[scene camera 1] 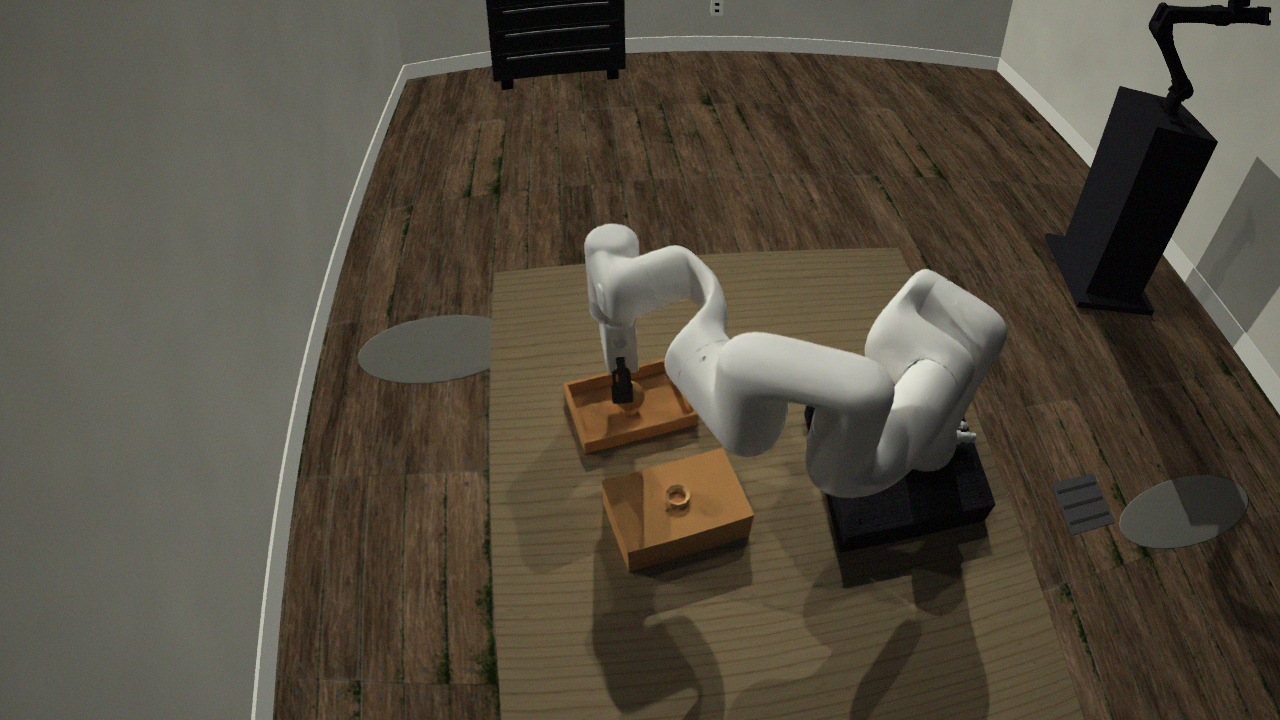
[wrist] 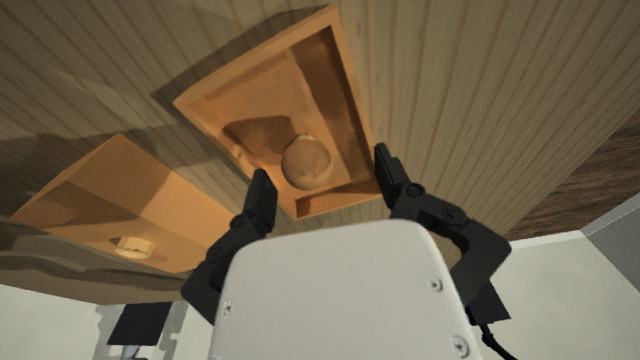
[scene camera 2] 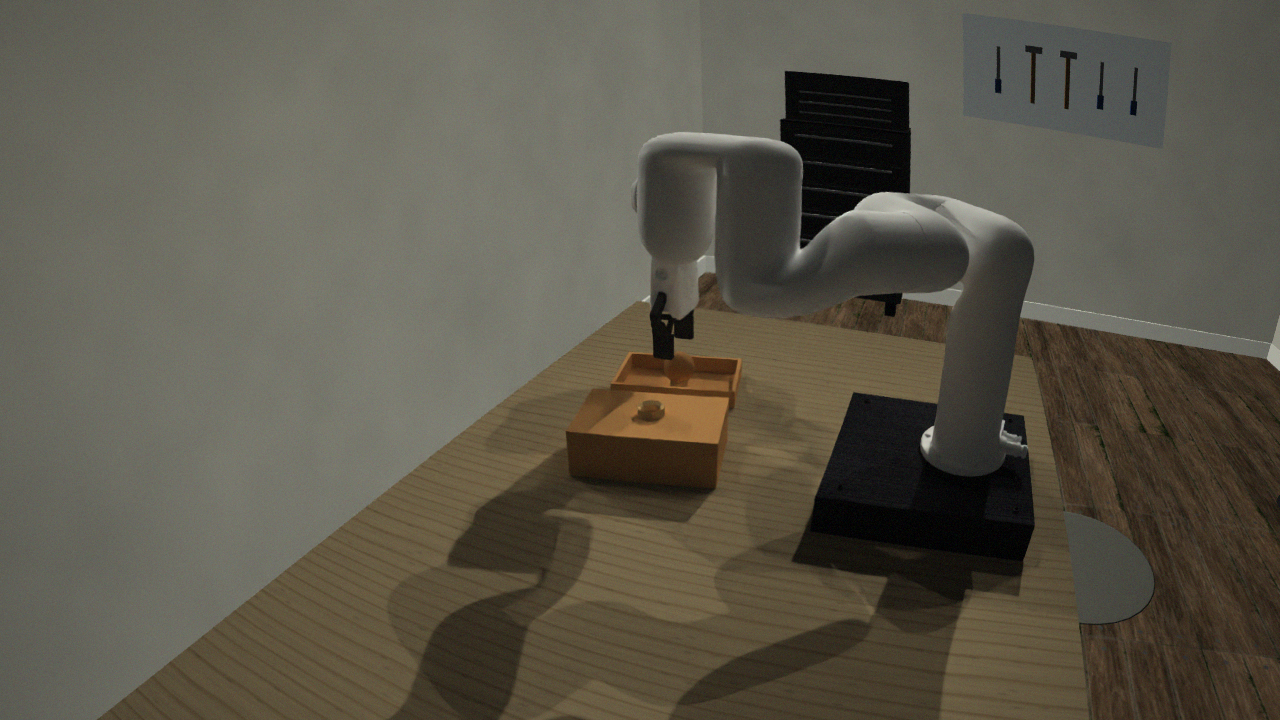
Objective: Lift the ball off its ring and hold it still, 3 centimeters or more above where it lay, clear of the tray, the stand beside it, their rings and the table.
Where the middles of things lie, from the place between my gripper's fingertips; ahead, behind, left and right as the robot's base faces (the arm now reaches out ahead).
Scene:
Right now the orange-tan ball (wrist: 306,164) is 2 cm behind my hand, 1 cm to the left of it and 2 cm below it. The rest, counted from my hand: orange tray (scene camera 1: 601,424) 2 cm behind, 1 cm to the left, 4 cm below; then orange box-shaped stand (scene camera 2: 669,439) 10 cm behind, 22 cm to the left, 2 cm below.

